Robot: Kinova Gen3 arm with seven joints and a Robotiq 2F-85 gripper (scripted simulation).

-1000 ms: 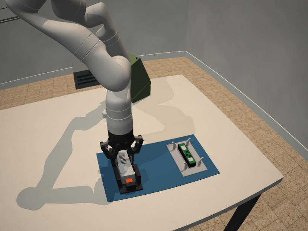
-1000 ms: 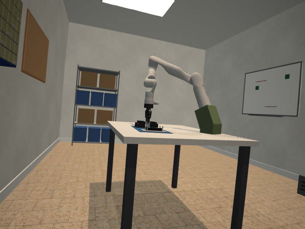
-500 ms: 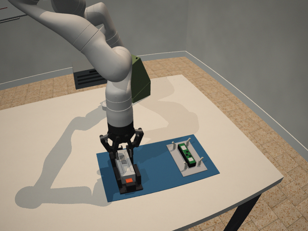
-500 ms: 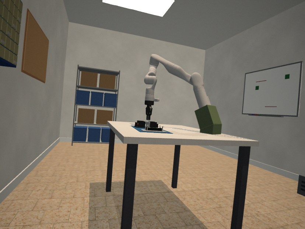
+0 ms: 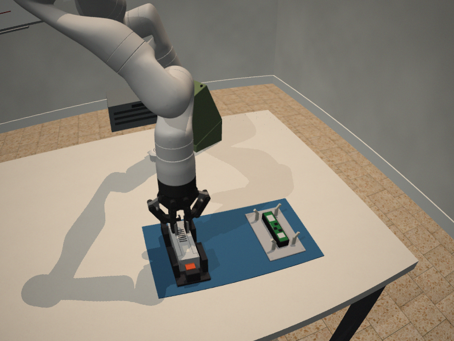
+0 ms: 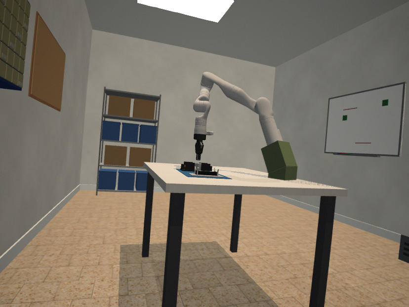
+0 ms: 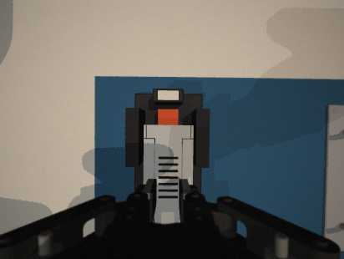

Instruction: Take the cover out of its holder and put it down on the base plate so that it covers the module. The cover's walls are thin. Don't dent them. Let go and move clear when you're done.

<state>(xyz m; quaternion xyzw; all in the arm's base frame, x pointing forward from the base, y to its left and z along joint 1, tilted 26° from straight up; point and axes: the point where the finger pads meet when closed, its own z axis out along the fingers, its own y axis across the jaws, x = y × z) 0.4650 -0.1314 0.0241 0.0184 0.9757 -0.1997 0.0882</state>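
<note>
Now: the grey cover 60 mm below my hand and 10 mm ahead of it.
</note>
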